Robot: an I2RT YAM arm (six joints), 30 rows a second.
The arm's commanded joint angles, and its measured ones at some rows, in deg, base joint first. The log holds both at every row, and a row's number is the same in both.
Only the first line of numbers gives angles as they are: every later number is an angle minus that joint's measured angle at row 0.
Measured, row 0:
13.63, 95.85, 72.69, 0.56, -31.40, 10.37
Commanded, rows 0 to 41:
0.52, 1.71, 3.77, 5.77, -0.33, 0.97
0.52, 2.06, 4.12, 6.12, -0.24, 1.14
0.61, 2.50, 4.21, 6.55, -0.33, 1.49
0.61, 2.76, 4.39, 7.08, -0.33, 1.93
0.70, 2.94, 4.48, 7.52, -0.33, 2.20
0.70, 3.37, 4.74, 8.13, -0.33, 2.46
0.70, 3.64, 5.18, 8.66, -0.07, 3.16
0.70, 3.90, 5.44, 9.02, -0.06, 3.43
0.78, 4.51, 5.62, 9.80, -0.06, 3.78
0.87, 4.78, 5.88, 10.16, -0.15, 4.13
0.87, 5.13, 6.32, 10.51, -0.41, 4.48
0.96, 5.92, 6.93, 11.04, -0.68, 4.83
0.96, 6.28, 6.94, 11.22, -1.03, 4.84
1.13, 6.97, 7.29, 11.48, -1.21, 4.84
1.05, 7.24, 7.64, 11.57, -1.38, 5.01
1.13, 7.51, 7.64, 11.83, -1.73, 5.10
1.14, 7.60, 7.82, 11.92, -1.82, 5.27
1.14, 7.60, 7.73, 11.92, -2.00, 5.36
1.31, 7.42, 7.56, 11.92, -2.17, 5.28
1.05, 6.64, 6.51, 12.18, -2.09, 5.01
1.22, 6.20, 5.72, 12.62, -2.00, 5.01
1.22, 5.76, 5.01, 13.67, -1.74, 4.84
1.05, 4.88, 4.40, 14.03, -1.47, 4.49
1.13, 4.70, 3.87, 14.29, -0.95, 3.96
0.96, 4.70, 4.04, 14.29, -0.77, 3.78
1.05, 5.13, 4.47, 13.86, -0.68, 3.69
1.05, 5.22, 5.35, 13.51, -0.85, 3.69
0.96, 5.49, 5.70, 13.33, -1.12, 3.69
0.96, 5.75, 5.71, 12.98, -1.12, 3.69
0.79, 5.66, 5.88, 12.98, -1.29, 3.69
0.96, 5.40, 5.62, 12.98, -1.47, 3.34
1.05, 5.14, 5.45, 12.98, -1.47, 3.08
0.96, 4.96, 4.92, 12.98, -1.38, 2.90
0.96, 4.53, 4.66, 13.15, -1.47, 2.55
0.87, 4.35, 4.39, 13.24, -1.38, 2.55
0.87, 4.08, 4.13, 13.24, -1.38, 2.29
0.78, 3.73, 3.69, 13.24, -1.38, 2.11
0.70, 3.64, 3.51, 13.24, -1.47, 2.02
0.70, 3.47, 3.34, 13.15, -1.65, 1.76
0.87, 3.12, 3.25, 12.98, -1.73, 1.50
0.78, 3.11, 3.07, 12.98, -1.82, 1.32
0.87, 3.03, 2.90, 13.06, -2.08, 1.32
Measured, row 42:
0.17, 6.63, 3.21, 7.58, -1.33, 2.51
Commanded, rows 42 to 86:
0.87, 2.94, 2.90, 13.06, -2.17, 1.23
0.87, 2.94, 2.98, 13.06, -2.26, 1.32
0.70, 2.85, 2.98, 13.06, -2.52, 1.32
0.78, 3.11, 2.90, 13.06, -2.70, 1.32
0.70, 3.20, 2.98, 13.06, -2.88, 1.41
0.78, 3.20, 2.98, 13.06, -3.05, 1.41
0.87, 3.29, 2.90, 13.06, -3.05, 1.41
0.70, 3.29, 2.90, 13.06, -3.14, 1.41
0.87, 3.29, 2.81, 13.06, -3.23, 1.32
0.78, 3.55, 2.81, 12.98, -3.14, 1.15
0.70, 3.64, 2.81, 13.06, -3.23, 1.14
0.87, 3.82, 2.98, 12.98, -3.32, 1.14
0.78, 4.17, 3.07, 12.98, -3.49, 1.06
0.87, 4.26, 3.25, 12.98, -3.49, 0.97
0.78, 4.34, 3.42, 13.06, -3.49, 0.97
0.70, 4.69, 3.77, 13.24, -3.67, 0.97
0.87, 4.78, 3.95, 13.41, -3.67, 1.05
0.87, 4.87, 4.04, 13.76, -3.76, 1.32
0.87, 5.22, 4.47, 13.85, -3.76, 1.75
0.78, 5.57, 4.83, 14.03, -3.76, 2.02
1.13, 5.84, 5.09, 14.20, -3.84, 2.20
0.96, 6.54, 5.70, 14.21, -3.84, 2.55
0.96, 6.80, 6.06, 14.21, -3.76, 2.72
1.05, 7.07, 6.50, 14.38, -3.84, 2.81
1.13, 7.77, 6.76, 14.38, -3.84, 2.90
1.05, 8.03, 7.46, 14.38, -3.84, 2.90
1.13, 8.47, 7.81, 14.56, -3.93, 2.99
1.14, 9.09, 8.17, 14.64, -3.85, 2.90
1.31, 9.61, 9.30, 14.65, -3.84, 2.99
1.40, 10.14, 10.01, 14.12, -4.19, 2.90
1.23, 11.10, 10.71, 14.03, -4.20, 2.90
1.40, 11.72, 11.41, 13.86, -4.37, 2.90
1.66, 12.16, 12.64, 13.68, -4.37, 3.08
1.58, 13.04, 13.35, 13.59, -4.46, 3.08
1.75, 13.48, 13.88, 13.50, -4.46, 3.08
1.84, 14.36, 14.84, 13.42, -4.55, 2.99
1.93, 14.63, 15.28, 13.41, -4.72, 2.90
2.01, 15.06, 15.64, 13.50, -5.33, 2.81
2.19, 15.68, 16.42, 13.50, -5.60, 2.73
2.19, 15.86, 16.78, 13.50, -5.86, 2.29
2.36, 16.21, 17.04, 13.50, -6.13, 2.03
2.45, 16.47, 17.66, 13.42, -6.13, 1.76
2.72, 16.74, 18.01, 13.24, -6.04, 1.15
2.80, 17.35, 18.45, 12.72, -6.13, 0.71
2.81, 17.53, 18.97, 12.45, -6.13, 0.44
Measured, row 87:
0.81, 16.53, 14.51, 8.28, -4.08, 2.16
